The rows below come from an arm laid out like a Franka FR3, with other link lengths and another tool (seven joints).
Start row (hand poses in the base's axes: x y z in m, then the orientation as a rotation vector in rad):
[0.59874, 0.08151, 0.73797, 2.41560, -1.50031, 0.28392]
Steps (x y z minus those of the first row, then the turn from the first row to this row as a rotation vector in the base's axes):
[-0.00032, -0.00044, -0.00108, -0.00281, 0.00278, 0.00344]
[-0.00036, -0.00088, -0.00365, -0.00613, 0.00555, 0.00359]
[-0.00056, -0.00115, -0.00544, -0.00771, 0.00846, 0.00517]
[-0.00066, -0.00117, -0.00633, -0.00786, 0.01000, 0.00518]
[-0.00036, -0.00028, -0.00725, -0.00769, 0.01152, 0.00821]
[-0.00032, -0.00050, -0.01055, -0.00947, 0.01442, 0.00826]
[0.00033, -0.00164, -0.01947, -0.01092, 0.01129, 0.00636]
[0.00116, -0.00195, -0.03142, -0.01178, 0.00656, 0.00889]
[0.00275, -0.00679, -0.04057, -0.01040, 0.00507, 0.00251]
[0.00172, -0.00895, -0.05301, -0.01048, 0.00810, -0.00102]
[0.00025, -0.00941, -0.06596, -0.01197, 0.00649, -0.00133]
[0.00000, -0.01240, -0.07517, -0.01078, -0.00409, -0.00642]
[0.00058, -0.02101, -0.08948, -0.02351, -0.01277, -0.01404]
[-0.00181, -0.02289, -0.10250, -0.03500, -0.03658, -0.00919]
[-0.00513, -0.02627, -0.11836, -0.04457, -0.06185, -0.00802]
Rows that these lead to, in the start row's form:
[0.59842, 0.08107, 0.73689, 2.41564, -1.49373, 0.28310]
[0.59838, 0.08063, 0.73432, 2.41261, -1.49075, 0.28194]
[0.59818, 0.08036, 0.73253, 2.41205, -1.48689, 0.27972]
[0.59808, 0.08034, 0.73164, 2.41161, -1.48616, 0.27791]
[0.59838, 0.08123, 0.73072, 2.41387, -1.48207, 0.27654]
[0.59842, 0.08101, 0.72742, 2.41191, -1.47991, 0.27416]
[0.59907, 0.07987, 0.71850, 2.40992, -1.48273, 0.27864]
[0.59990, 0.07956, 0.70655, 2.41232, -1.48136, 0.28565]
[0.60149, 0.07472, 0.69740, 2.40853, -1.49010, 0.28522]
[0.60046, 0.07256, 0.68496, 2.40495, -1.49288, 0.28075]
[0.59899, 0.07210, 0.67201, 2.40389, -1.49319, 0.28370]
[0.59874, 0.06911, 0.66280, 2.40287, -1.50416, 0.29501]
[0.59932, 0.06050, 0.64849, 2.38852, -1.51026, 0.31282]
[0.59693, 0.05862, 0.63547, 2.38813, -1.50871, 0.35128]
[0.59361, 0.05524, 0.61961, 2.38609, -1.51275, 0.38956]

